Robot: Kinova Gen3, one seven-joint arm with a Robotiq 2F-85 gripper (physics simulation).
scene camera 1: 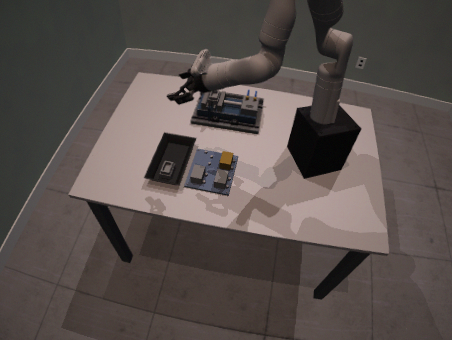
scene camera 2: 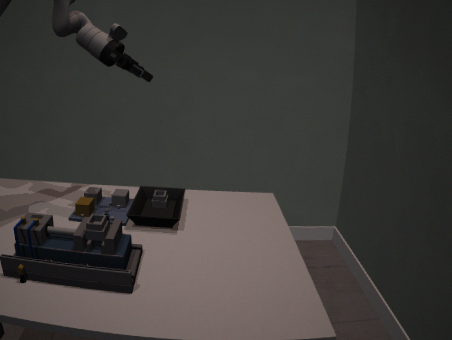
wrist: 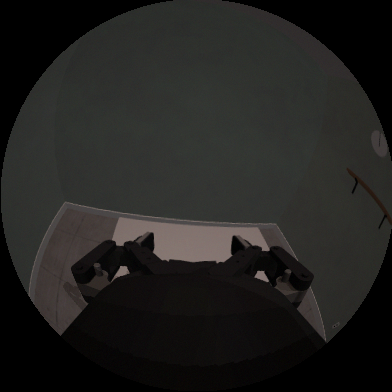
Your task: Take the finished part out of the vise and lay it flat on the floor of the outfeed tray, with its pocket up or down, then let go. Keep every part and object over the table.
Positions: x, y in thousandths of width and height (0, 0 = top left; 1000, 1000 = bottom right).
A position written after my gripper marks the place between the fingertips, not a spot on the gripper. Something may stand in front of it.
I see my gripper (scene camera 2: 326, 228).
My gripper is seen too in the wrist view (wrist: 491, 621).
